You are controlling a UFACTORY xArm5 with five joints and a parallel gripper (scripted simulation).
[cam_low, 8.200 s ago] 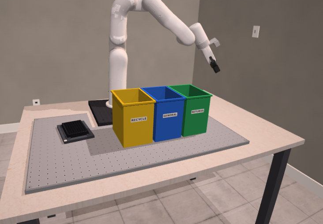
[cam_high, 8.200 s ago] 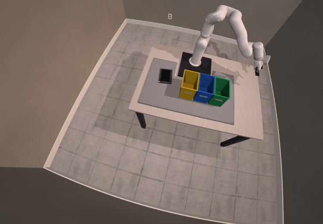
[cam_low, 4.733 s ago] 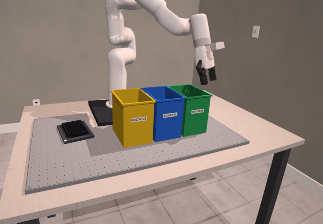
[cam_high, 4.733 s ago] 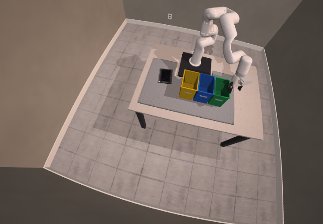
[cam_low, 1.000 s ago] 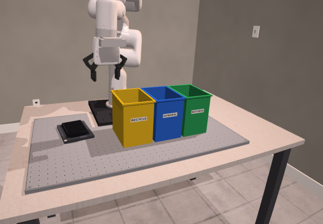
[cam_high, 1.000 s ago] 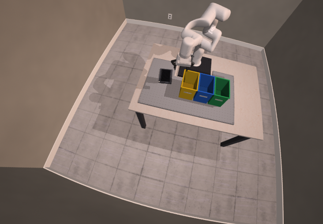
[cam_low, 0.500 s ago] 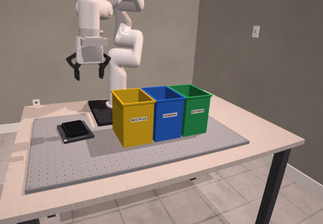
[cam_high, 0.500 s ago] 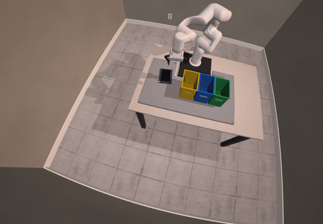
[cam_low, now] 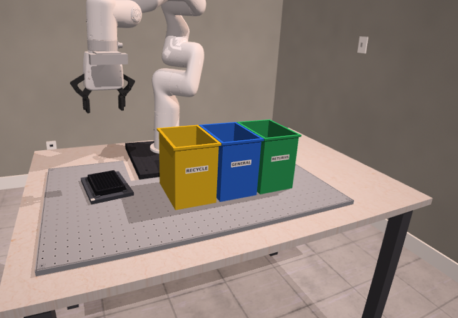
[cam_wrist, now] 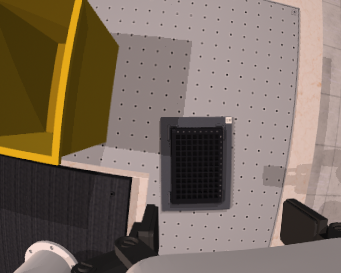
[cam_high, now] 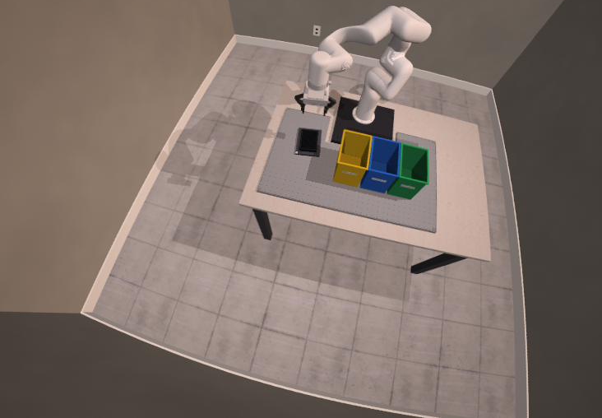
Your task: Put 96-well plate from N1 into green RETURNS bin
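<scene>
The black 96-well plate is 10 mm to the right of my hand and 230 mm below it. Round my hand: blue general bin: 70 mm ahead, 350 mm to the left, 160 mm below; yellow recycle bin: 80 mm ahead, 220 mm to the left, 160 mm below; plate nest N1: 10 mm to the right, 240 mm below.
</scene>
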